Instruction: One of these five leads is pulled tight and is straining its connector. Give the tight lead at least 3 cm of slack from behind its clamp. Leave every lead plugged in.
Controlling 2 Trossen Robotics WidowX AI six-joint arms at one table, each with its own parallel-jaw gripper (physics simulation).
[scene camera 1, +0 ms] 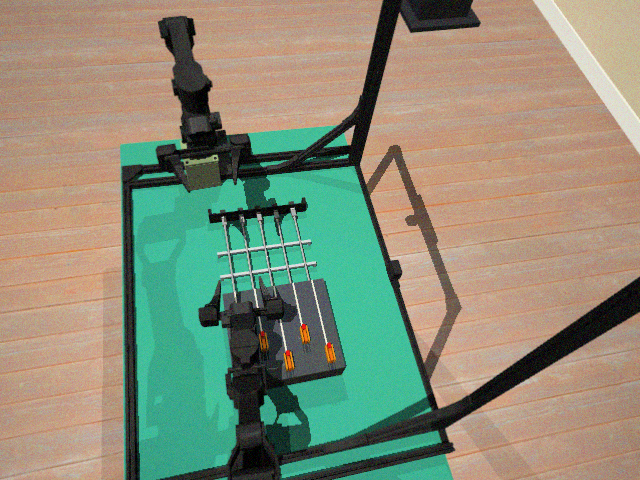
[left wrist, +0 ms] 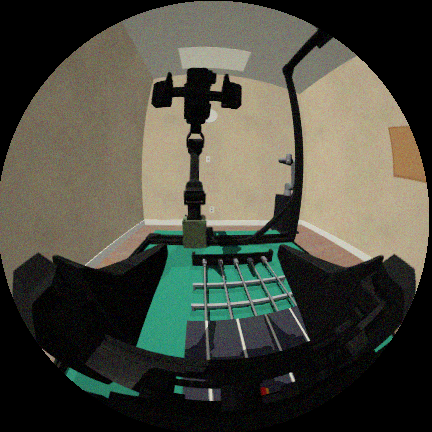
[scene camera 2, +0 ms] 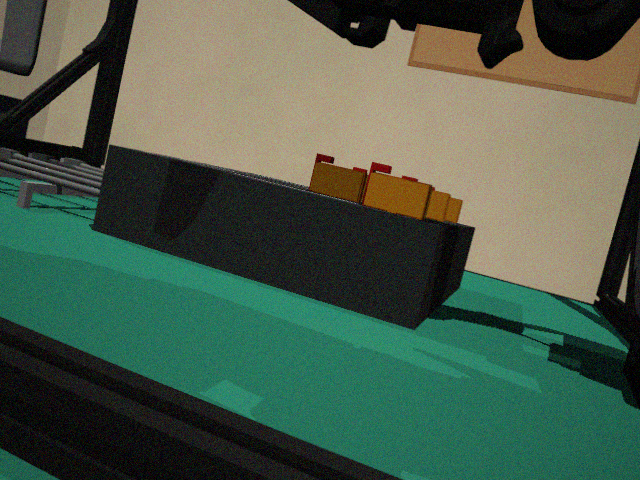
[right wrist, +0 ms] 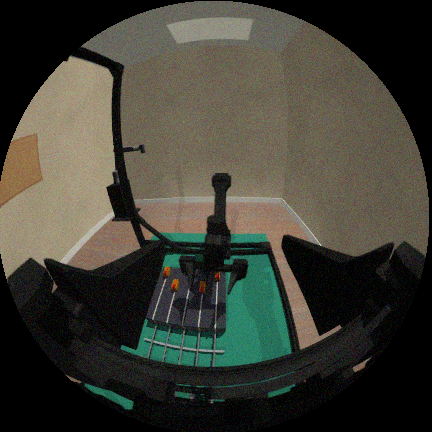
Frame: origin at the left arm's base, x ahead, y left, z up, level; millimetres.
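Where they show: left gripper, fingertip midpoint: (scene camera 1: 239, 278) (left wrist: 224, 250) (right wrist: 208, 292); right gripper, fingertip midpoint: (scene camera 1: 212, 188) (left wrist: 197, 72) (right wrist: 224, 244); right arm's base at its link origin: (left wrist: 193, 217).
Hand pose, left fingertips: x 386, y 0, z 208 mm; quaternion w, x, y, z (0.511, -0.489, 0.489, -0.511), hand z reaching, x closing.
Each offset is from my left fingertips to the top centre of the thing. "spot": to the spot under its first point.
Five pale leads run from connectors on a black rail @(spot: 322 mm ahead, 46 mm right, 202 mm down) (scene camera 1: 250, 212) (left wrist: 229, 258) over a dark block (scene camera 1: 310, 367) (scene camera 2: 268, 232) (left wrist: 225, 332). Orange clamps with red tops stand on the block, such as the rightmost clamp @(155 mm back, 207 mm right, 140 mm down) (scene camera 1: 330, 353) and a near one @(spot: 172 mm back, 11 mm left, 153 mm down) (scene camera 2: 397, 196); the left arm hides one in scene camera 1. I cannot tell which lead is tight. My left gripper (scene camera 1: 240, 281) (left wrist: 224, 250) (right wrist: 208, 292) is open and empty above the block's rail-side edge. My right gripper (scene camera 1: 212, 184) (left wrist: 197, 72) is open and empty, high beyond the rail.
Two pale crossbars, the upper bar @(spot: 197 mm ahead, 50 mm right, 211 mm down) (scene camera 1: 255, 249) and the lower bar @(spot: 126 mm ahead, 61 mm right, 210 mm down) (scene camera 1: 261, 270), cross the leads between rail and block. A greenish box (scene camera 1: 203, 174) (left wrist: 194, 232) is near the right arm's base. A black frame (scene camera 1: 129, 310) borders the green table, with tall posts (scene camera 1: 374, 67) at one side.
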